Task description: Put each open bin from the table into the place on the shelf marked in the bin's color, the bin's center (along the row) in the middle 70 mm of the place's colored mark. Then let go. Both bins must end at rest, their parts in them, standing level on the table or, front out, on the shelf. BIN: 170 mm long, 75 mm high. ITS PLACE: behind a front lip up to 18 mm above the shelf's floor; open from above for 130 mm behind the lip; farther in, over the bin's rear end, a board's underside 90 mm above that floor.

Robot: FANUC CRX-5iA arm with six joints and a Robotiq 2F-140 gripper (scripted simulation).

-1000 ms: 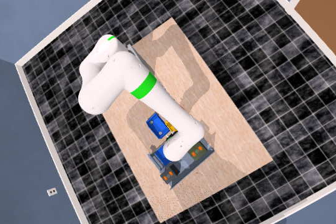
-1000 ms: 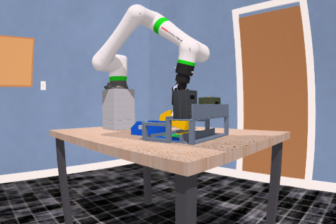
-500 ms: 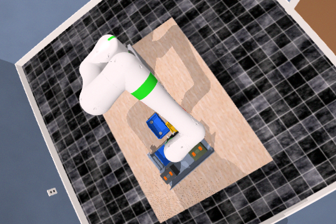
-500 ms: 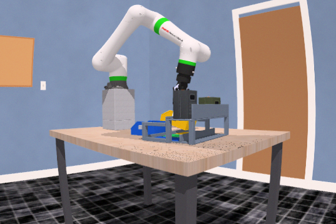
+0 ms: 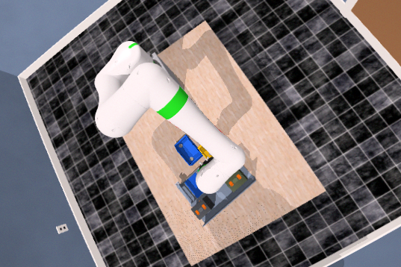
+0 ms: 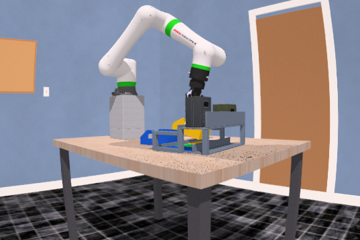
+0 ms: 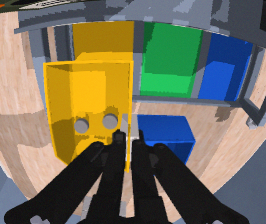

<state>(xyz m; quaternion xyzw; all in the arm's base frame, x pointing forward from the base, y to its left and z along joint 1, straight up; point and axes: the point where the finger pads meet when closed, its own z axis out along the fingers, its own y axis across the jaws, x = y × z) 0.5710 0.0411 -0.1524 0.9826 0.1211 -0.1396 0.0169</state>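
Right now my hand is 30 mm past the yellow bin, 40 mm to the right of it and 40 mm above it. Also, from my hand: dark box 210 mm ahead, 140 mm to the right, 40 mm above; then blue bin 120 mm behind, 100 mm to the right, 90 mm below.
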